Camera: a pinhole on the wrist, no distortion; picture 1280 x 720 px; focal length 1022.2 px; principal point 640.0 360.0 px. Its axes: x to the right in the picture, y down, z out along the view. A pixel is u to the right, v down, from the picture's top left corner.
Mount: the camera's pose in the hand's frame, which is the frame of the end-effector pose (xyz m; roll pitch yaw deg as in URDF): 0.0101 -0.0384 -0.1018 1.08 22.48 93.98
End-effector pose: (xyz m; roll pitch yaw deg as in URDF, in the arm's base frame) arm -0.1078 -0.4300 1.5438 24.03 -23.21 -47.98
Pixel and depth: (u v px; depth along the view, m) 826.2 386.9 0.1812
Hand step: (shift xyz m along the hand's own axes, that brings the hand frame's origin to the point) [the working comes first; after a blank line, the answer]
In the camera's frame: 0.0330 0.0048 0.1812

0.0018 0.0611 0.0531
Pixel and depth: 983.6 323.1 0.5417
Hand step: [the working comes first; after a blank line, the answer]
In the camera's frame: 0.1821 -0.0196 0.5417

0.0137 0.3380 0.3287
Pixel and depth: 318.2 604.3 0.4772
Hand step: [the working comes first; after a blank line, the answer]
In the camera's frame: -0.1502 0.1140 0.4772

-0.0978 -0.0014 0.3985
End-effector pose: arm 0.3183 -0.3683 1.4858 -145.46 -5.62 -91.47
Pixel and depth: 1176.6 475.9 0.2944
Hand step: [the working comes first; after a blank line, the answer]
In the camera's frame: 0.1545 0.0334 0.2944

-0.0354 0.2146 0.1117
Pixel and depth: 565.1 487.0 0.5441
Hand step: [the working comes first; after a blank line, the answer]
In the camera's frame: -0.0399 0.0676 0.5441

-0.0590 0.1289 0.4173
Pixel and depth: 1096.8 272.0 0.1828
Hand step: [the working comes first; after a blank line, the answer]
In the camera's frame: 0.0817 -0.0157 0.1828

0.0192 0.1078 0.0356
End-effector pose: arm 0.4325 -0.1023 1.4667 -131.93 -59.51 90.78
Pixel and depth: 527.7 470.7 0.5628
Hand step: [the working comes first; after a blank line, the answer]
In the camera's frame: -0.0618 0.0609 0.5628

-0.0511 0.1162 0.4428
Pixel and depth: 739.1 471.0 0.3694
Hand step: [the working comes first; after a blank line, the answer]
In the camera's frame: 0.0358 0.0401 0.3694

-0.0351 0.1335 0.2265
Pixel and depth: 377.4 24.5 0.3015
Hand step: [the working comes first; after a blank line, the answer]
In the camera's frame: -0.0775 -0.0990 0.3015

0.1115 0.0117 0.2046
